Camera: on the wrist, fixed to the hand. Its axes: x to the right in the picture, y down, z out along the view.
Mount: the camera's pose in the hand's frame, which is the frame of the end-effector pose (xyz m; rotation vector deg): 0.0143 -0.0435 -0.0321 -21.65 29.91 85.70
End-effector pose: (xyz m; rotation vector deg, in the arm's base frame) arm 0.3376 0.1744 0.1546 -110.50 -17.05 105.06
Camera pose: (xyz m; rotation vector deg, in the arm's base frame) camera 0.3772 0.2131 0.1624 109.34 -49.01 -62.80
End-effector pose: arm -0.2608 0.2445 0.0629 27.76 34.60 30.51
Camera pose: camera -0.2573 0.2285 0.0094 20.80 30.03 126.13
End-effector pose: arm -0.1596 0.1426 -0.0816 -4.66 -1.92 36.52
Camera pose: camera -0.1205 0.1142 -0.1097 -38.66 26.15 119.10
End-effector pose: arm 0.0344 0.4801 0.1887 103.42 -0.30 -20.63
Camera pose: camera 0.0478 0.5193 0.1511 60.90 -46.22 62.33
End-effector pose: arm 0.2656 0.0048 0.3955 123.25 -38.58 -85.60
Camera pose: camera 0.3064 0.0327 0.3694 58.75 -69.51 -10.89
